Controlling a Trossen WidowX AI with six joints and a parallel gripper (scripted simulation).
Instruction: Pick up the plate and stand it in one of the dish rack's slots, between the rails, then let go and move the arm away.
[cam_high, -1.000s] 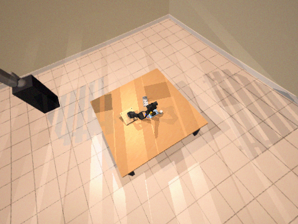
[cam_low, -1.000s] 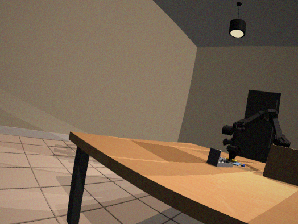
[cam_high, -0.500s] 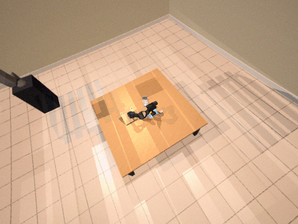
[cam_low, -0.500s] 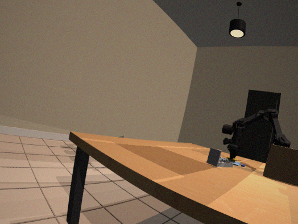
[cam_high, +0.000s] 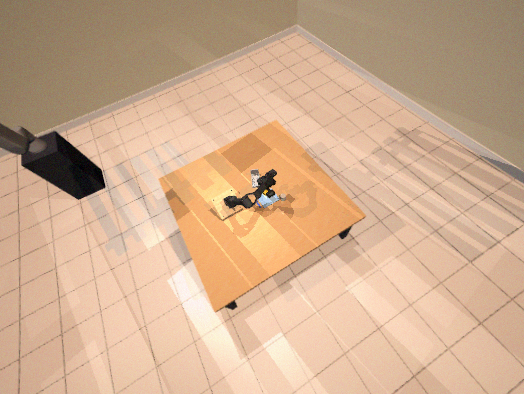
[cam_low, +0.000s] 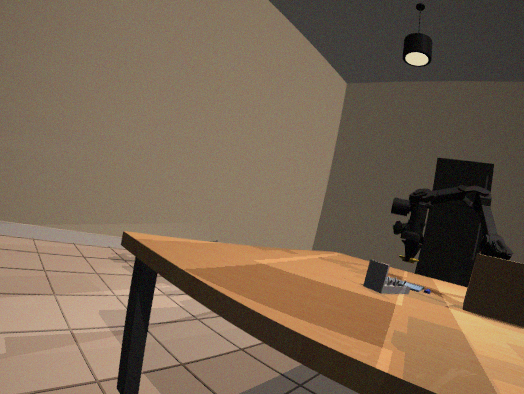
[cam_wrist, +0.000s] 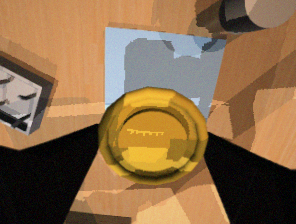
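Now: gripper tip 20 cm to the right of the grey dish rack and 6 cm above it. Also, from my gripper tip: blue spoon: 10 cm behind, 8 cm below; yellow plate: 1 cm above; light blue mat: 8 cm below, 1 cm to the right.
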